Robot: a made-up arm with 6 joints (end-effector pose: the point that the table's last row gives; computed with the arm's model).
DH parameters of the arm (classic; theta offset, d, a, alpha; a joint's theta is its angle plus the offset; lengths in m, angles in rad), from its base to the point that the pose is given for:
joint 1: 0 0.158 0 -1.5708
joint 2: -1.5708 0 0.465 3.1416
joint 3: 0 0 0 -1.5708
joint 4: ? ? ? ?
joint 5: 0 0.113 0 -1.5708
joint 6: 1.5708 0 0 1.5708
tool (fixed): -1.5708 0 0 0
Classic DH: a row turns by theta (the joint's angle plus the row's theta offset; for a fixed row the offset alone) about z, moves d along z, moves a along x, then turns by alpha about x.
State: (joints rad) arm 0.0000 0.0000 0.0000 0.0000 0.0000 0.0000
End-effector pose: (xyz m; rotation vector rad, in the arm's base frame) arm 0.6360 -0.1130 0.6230 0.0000 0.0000 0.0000
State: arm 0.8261 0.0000 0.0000 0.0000 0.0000 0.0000
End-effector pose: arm 0.5141 0.3911 0.6230 0.0000 0.0000 0.8261
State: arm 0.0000 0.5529 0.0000 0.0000 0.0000 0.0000
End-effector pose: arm 0.7854 -0.1130 0.2197 0.0000 0.5529 0.0000
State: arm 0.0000 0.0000 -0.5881 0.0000 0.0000 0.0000
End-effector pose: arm 0.5292 -0.1130 0.2702 0.0000 0.5881 0.0000
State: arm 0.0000 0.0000 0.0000 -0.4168 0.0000 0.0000
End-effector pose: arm 0.6360 -0.1033 0.5773 0.4168 0.0000 0.0000
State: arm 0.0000 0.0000 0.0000 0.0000 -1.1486 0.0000
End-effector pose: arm 0.6360 -0.1130 0.6230 0.0000 1.1486 0.0000
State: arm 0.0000 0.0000 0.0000 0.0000 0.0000 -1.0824
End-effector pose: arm 0.6360 -0.1130 0.6230 1.0824 0.0000 0.0000
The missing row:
joint 4: 0 -0.636 0 1.5708
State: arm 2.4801 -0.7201 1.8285 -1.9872 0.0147 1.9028
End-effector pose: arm 0.5845 -0.5130 0.9487 2.7528 -0.8848 0.8811
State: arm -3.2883 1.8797 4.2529 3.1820 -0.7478 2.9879
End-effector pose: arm -0.0055 -0.1133 0.4619 -3.0076 0.2606 -0.0480
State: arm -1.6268 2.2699 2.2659 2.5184 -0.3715 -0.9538
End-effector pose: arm 0.0361 -0.9958 -0.0778 -1.2896 1.2545 -1.6358
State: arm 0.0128 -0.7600 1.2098 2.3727 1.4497 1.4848
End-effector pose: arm -0.6408 0.0730 1.0506 1.4232 0.2657 0.9823
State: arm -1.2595 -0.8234 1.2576 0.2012 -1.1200 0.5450
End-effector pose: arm -0.3110 0.6052 1.0180 -1.0253 -0.4671 -1.6023
